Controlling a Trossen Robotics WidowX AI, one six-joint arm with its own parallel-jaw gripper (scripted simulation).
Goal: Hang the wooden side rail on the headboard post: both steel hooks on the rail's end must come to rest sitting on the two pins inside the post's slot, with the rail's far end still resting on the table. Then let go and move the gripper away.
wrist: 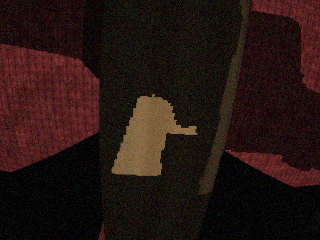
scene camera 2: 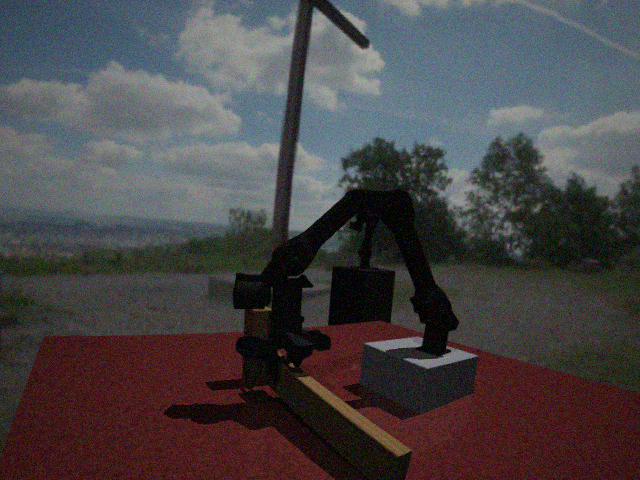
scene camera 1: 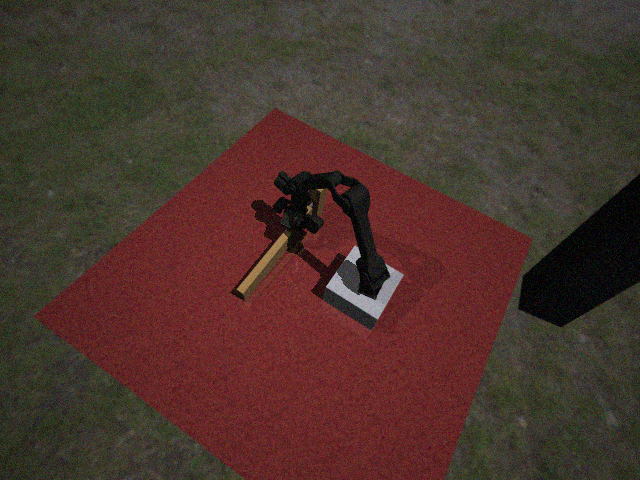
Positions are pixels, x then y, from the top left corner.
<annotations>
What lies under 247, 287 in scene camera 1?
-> A wooden side rail.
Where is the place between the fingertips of my gripper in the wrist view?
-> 151, 135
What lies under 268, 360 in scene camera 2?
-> My gripper.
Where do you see a wooden side rail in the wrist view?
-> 167, 86
</annotations>
